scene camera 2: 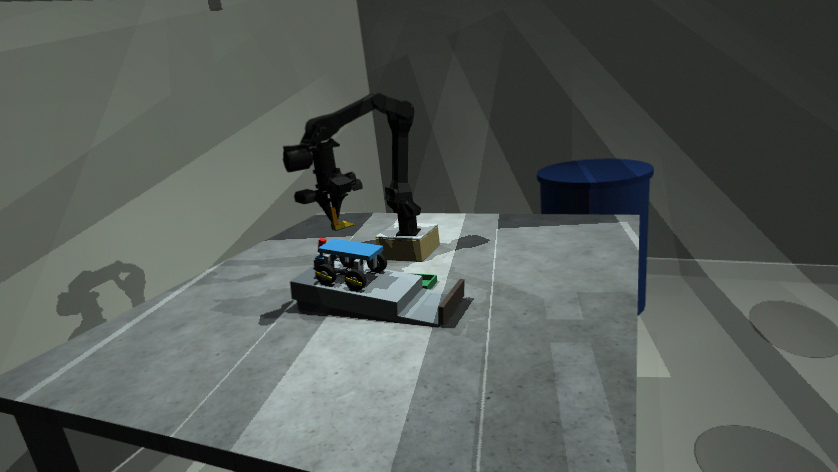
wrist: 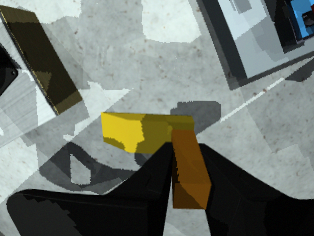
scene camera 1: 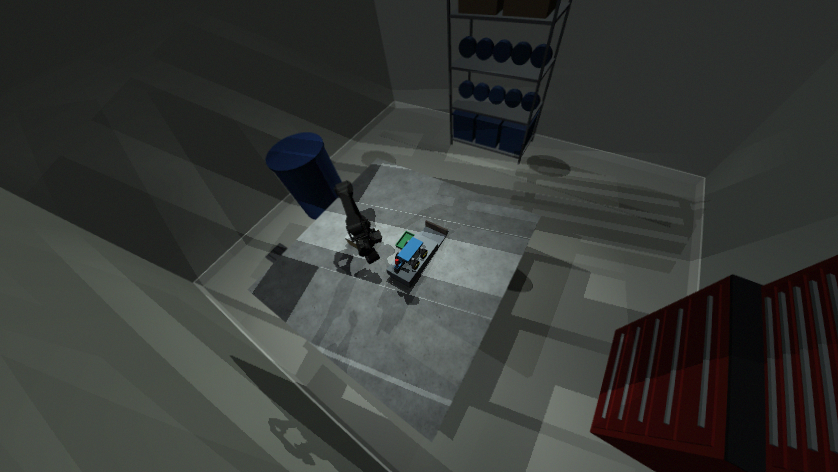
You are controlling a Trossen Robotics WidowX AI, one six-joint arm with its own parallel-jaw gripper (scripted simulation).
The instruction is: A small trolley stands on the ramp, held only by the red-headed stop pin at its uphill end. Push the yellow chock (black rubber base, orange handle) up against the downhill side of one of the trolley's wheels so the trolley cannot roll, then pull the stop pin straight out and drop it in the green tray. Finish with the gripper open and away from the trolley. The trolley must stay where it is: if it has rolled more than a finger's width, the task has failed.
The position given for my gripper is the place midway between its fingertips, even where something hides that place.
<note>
My gripper (scene camera 2: 334,220) carries a yellow chock (wrist: 142,133).
My gripper is seen too in the wrist view (wrist: 183,149).
</note>
